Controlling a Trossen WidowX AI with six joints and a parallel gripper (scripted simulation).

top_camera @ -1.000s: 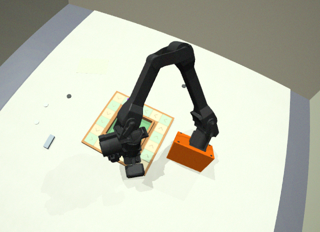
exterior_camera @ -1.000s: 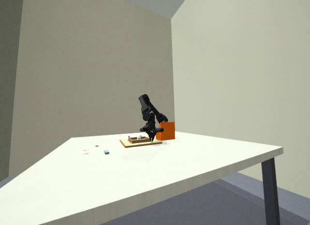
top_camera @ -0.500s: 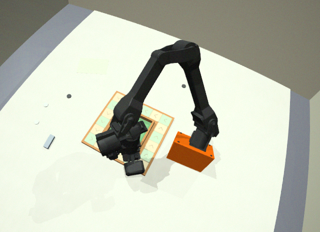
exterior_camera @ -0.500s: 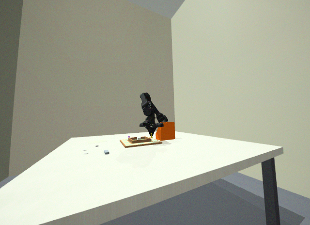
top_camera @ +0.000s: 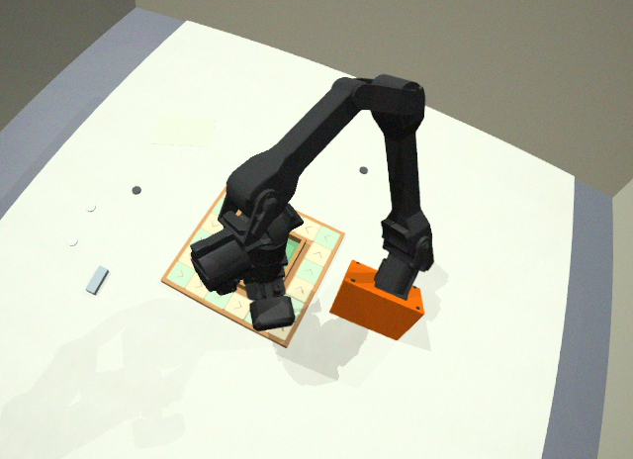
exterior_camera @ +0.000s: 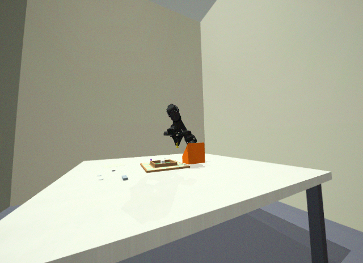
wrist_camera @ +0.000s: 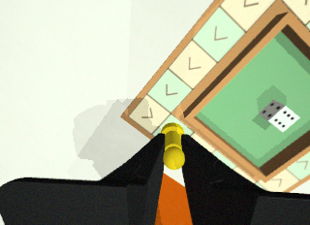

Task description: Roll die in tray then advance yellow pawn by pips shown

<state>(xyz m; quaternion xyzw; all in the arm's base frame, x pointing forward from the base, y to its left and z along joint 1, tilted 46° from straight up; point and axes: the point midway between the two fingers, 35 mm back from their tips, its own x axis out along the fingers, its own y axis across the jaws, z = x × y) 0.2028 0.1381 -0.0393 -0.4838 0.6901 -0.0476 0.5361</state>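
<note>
Now: the white die 130 mm to the right of my gripper tip, 120 mm below it and 60 mm ahead of it. Round my gripper tip: yellow pawn (10 mm above); green tray (140 mm below, 110 mm to the right, 60 mm ahead); purple pawn (230 mm to the right, 130 mm ahead, 120 mm below).
</note>
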